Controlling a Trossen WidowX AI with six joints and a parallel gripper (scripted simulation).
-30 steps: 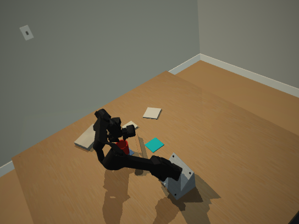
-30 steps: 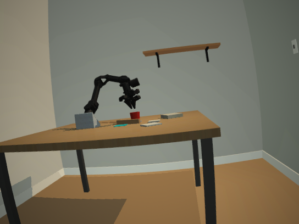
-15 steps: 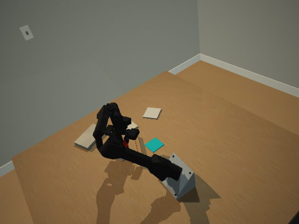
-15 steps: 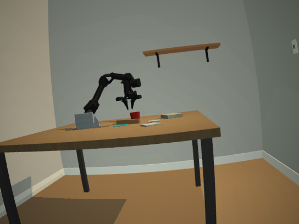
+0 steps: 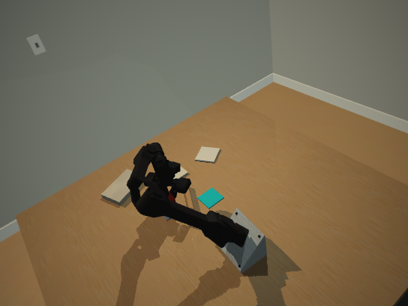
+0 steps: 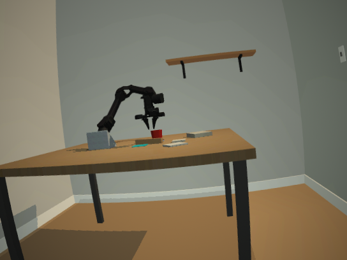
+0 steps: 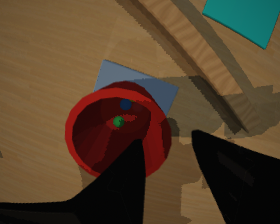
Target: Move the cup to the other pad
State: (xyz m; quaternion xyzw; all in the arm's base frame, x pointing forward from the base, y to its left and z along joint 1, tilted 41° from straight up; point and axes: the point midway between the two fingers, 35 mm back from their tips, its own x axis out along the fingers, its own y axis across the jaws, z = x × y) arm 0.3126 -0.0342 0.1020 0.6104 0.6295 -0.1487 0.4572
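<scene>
Now: the red cup 5 cm below my gripper tip, 3 cm ahead of it and 1 cm to the left of it. The rest, counted from my gripper tip: brown block (8 cm below, 6 cm to the right, 2 cm behind); then green marble (7 cm below, 3 cm to the left, 3 cm ahead); then grey-blue pad (9 cm below, 3 cm ahead, 2 cm to the left).
</scene>
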